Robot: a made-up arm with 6 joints.
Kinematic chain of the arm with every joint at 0, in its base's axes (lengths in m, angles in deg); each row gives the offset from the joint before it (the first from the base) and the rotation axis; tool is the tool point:
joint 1: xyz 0 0 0.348 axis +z
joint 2: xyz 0.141 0 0 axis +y
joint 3: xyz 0 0 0.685 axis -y
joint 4: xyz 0 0 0.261 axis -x
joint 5: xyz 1.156 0 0 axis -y
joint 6: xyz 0.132 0 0 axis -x
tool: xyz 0 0 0
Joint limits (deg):
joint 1: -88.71..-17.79
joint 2: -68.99..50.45
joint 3: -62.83..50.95
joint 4: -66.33..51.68
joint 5: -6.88..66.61
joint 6: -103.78..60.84
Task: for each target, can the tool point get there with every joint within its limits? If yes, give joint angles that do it. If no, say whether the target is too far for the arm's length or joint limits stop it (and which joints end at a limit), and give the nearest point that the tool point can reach.
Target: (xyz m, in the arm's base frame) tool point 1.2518 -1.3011 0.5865
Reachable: yes | joints -46.00 34.76 8.92 -53.41 1.81 -68.19
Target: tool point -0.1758 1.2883 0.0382
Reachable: no: joint limits stop it (at a limit: joint 2, joint 3, joint 5) | nearest point -0.1937 1.4196 1.4500 | short by 1.418 m
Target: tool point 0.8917 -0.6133 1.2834
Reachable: yes | joints -30.53 -25.55 -26.73 -42.63 57.32 -29.83
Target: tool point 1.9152 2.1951 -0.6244
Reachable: no: too far | nearest point 1.0542 -0.2384 -0.4021 | short by 2.591 m
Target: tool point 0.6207 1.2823 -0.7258
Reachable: no: joint limits stop it (at a limit: joint 1, joint 2, joint 3, joint 4, joint 5) | nearest point 0.5055 -0.0624 -0.4587 | short by 1.376 m
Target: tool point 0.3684 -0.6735 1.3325
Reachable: yes | joints -62.38 -51.06 -42.20 7.52 55.48 -16.69
